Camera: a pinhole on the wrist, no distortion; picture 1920 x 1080 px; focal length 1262.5 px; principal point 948.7 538.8 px. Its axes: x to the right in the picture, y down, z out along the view. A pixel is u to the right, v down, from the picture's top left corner.
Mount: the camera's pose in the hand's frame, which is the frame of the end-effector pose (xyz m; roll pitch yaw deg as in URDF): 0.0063 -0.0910 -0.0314 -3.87 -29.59 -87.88
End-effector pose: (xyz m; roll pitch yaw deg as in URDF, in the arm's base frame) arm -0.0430 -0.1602 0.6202 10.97 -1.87 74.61
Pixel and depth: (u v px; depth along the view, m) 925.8 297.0 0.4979
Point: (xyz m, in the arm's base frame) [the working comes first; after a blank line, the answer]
In the camera's frame: -0.0090 -0.0954 0.4979

-0.1443 -0.2138 1.0432
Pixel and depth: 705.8 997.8 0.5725
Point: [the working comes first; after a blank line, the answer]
In the camera's frame: -0.1101 0.2081 0.5725

-0.1837 0.1109 1.0741
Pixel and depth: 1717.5 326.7 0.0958
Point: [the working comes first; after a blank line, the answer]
In the camera's frame: 0.0583 -0.0161 0.0958

0.0599 -0.1939 0.6821
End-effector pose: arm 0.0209 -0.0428 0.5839 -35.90 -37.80 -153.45
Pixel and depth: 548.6 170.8 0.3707
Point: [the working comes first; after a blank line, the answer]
In the camera's frame: -0.1175 -0.1081 0.3707

0.2588 -0.2561 0.5933
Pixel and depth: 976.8 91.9 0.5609
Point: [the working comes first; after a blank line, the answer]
In the camera's frame: 0.0125 -0.1985 0.5609

0.4779 -0.2830 0.7052
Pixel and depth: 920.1 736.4 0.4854
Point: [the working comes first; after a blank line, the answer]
In the camera's frame: -0.0110 0.0760 0.4854

0.2209 -0.3358 0.8181
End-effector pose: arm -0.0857 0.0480 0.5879 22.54 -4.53 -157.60
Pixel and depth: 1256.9 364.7 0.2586
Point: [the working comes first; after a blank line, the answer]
In the camera's frame: 0.0631 -0.0357 0.2586

-0.0969 0.1552 0.7882
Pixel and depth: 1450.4 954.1 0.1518
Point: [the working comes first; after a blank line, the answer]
In the camera's frame: 0.0603 0.0499 0.1518

-0.1820 0.1291 0.6841
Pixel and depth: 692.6 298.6 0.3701
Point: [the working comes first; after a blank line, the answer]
In the camera's frame: -0.0751 -0.0704 0.3701

-0.0018 0.0321 0.8805
